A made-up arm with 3 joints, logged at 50 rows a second.
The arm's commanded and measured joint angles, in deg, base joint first. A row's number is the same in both.
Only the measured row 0 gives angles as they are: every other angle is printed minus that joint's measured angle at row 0.
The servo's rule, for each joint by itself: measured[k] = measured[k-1] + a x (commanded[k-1-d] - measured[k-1]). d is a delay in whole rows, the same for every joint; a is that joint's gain. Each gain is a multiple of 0.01, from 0.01 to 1. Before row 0 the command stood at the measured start. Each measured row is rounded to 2 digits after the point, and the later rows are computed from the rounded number. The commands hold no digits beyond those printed.
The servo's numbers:
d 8
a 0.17 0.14 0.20
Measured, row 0: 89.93 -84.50 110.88
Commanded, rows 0 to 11: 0.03 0.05 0.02; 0.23 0.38 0.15; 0.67 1.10 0.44; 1.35 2.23 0.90; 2.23 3.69 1.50; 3.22 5.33 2.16; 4.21 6.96 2.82; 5.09 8.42 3.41; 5.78 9.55 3.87; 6.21 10.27 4.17; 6.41 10.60 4.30; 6.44 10.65 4.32
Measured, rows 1 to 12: 0.00 0.00 0.00; 0.00 0.00 0.00; 0.00 0.00 0.00; 0.00 0.00 0.00; 0.00 0.00 0.00; 0.00 0.00 0.00; 0.00 0.00 0.00; 0.00 0.00 0.00; 0.01 0.01 0.00; 0.05 0.06 0.03; 0.16 0.21 0.11; 0.36 0.49 0.27
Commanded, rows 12 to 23: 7.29 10.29 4.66; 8.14 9.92 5.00; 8.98 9.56 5.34; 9.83 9.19 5.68; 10.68 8.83 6.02; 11.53 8.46 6.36; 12.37 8.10 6.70; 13.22 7.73 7.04; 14.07 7.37 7.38; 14.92 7.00 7.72; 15.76 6.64 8.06; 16.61 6.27 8.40
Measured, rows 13 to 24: 0.68 0.94 0.52; 1.11 1.55 0.85; 1.64 2.31 1.24; 2.23 3.17 1.67; 2.83 4.06 2.11; 3.40 4.93 2.52; 3.91 5.72 2.88; 4.34 6.41 3.17; 4.84 6.95 3.47; 5.40 7.37 3.78; 6.01 7.68 4.09; 6.66 7.89 4.41
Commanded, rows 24 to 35: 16.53 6.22 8.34; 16.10 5.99 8.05; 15.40 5.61 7.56; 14.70 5.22 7.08; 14.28 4.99 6.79; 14.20 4.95 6.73; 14.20 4.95 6.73; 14.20 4.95 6.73; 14.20 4.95 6.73; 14.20 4.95 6.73; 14.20 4.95 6.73; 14.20 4.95 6.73
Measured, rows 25 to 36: 7.34 8.02 4.73; 8.05 8.08 5.06; 8.78 8.08 5.39; 9.53 8.03 5.72; 10.30 7.94 6.05; 11.09 7.81 6.38; 11.88 7.65 6.72; 12.68 7.46 7.06; 13.33 7.29 7.32; 13.80 7.11 7.47; 14.07 6.90 7.49; 14.18 6.66 7.41
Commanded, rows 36 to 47: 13.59 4.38 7.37; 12.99 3.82 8.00; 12.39 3.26 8.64; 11.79 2.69 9.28; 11.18 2.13 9.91; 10.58 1.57 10.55; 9.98 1.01 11.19; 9.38 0.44 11.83; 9.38 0.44 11.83; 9.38 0.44 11.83; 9.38 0.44 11.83; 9.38 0.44 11.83
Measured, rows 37 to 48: 14.20 6.43 7.29; 14.20 6.22 7.18; 14.20 6.04 7.09; 14.20 5.89 7.02; 14.20 5.76 6.96; 14.20 5.65 6.91; 14.20 5.55 6.87; 14.20 5.47 6.84; 14.10 5.32 6.95; 13.91 5.11 7.16; 13.65 4.85 7.46; 13.33 4.55 7.82
